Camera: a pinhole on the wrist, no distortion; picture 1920 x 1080 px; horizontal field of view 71.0 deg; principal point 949.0 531.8 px. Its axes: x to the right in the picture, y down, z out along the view. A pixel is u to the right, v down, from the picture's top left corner.
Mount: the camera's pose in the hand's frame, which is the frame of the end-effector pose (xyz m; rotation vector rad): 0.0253 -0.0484 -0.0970 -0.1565 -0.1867 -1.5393
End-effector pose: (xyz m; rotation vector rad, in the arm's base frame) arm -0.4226 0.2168 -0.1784 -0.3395 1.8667 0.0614
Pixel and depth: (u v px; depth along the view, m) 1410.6 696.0 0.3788
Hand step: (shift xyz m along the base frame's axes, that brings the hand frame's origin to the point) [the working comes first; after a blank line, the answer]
In the camera's frame: 0.1299 0.0462 0.3788

0.2842 -0.0372 -0.1470
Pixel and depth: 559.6 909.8 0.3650
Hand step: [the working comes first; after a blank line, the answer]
In the camera's frame: -0.1056 0.1025 0.3650

0.1509 0.1573 -0.2038
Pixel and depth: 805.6 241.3 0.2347
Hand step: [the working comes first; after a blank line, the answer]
In the camera's frame: -0.0250 -0.0507 0.2347

0.1180 0.0574 -0.0144
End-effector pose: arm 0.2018 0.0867 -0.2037 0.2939 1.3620 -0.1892
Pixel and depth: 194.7 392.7 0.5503
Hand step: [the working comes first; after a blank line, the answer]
In the camera's frame: -0.3084 -0.0569 0.5503

0.4484 0.2324 0.1520
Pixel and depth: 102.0 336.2 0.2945
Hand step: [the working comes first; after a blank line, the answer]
In the camera's frame: -0.1853 -0.0428 0.2945

0.1925 0.1371 0.0732
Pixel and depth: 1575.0 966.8 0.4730
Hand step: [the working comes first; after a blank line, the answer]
In the camera's frame: 0.2200 0.1529 0.4730

0.3742 -0.2727 -0.1099
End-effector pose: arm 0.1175 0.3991 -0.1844 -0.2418 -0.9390 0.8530
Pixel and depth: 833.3 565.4 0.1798
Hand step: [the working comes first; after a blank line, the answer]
In the camera's frame: -0.0155 0.0045 0.1798

-0.0547 0.0100 0.0569
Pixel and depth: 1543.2 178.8 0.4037
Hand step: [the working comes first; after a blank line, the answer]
In the camera's frame: 0.1782 -0.1059 0.4037

-0.2154 -0.2092 0.2181
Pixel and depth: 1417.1 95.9 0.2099
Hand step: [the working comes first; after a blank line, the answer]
In the camera's frame: 0.0730 -0.0680 0.2099

-0.0697 -0.1040 0.0848
